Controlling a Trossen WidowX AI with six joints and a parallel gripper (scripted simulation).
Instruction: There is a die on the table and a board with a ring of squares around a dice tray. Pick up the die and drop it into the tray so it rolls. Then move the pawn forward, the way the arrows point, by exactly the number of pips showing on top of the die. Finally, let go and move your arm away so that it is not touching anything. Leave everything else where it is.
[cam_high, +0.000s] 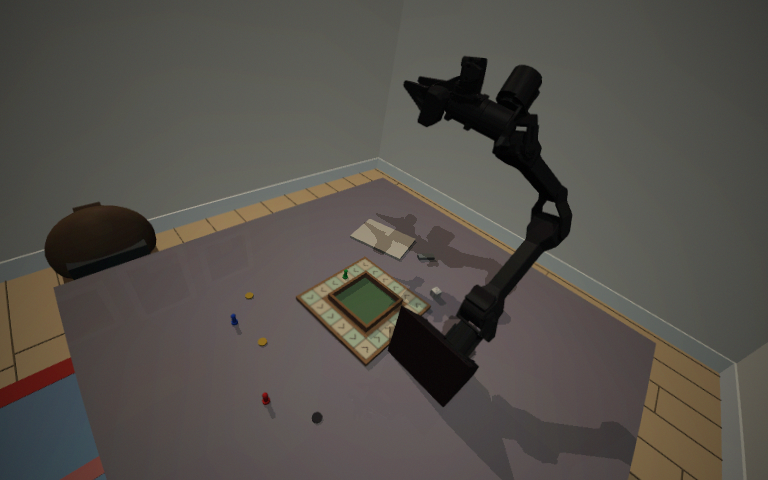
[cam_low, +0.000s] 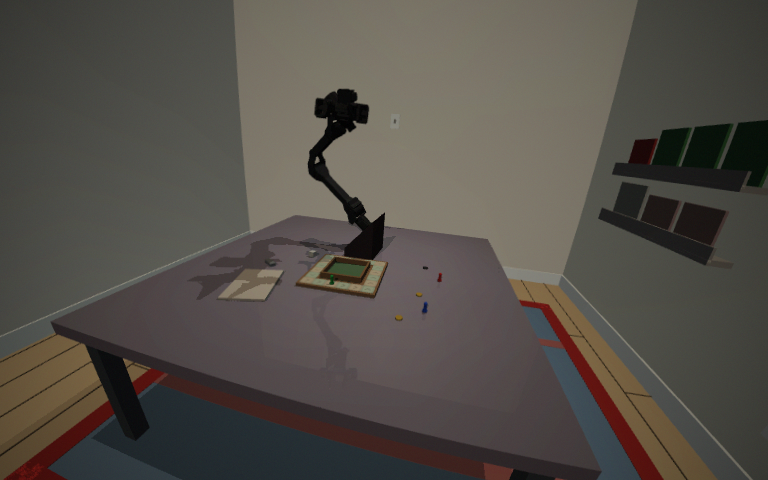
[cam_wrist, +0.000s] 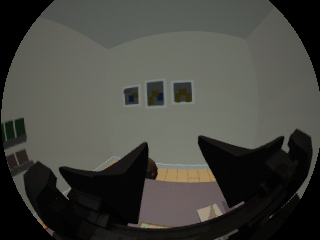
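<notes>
The white die is 15 cm behind my gripper tip, 15 cm to the right of it and 60 cm below it. Also, from my gripper tip: grey block (3 cm behind, 29 cm to the right, 60 cm below); green pawn (9 cm ahead, 1 cm to the left, 58 cm below); green dice tray (1 cm behind, 4 cm to the left, 60 cm below).
</notes>
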